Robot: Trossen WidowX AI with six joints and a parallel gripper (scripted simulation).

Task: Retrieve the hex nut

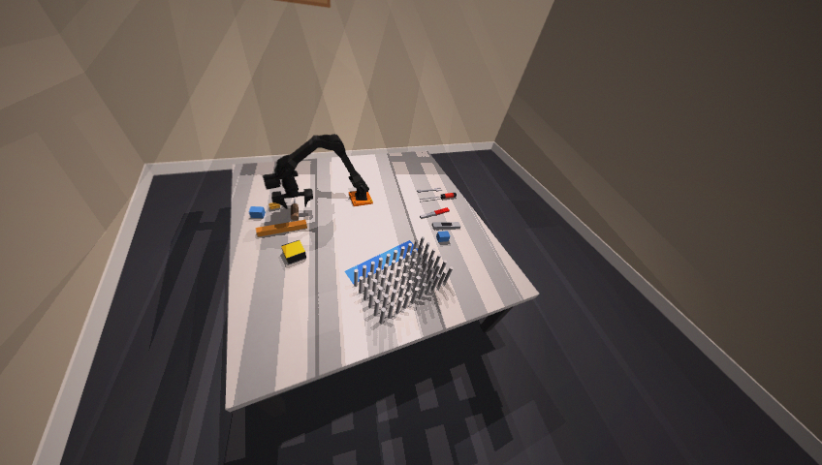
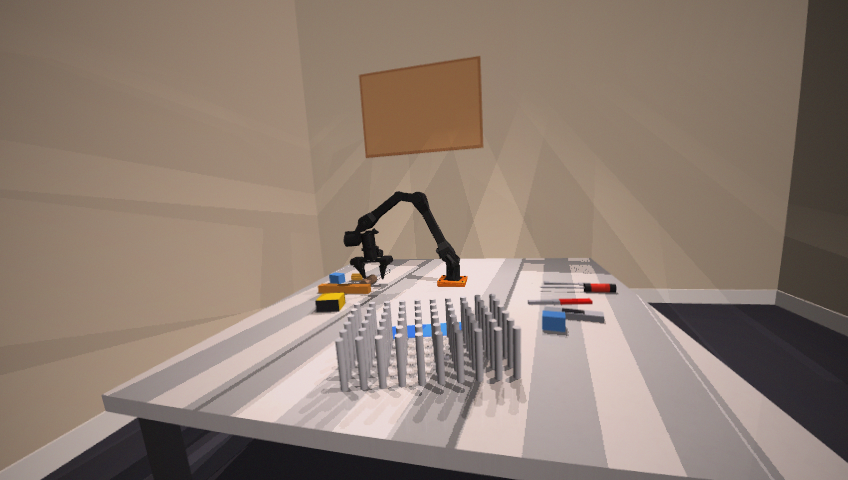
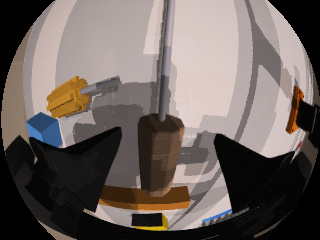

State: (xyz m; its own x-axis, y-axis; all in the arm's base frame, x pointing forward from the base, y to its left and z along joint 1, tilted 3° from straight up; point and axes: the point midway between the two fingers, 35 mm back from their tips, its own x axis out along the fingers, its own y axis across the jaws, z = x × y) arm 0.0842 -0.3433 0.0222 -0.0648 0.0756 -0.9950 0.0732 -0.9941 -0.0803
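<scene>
The wooden-handled tool lies 70 mm behind my gripper tip and 10 mm to the right of it. The rest, counted from my gripper tip: orange bar (140 mm ahead, 50 mm to the right); black block (300 mm ahead, 10 mm to the left); short orange-handled tool (30 mm behind, 100 mm to the right).
</scene>
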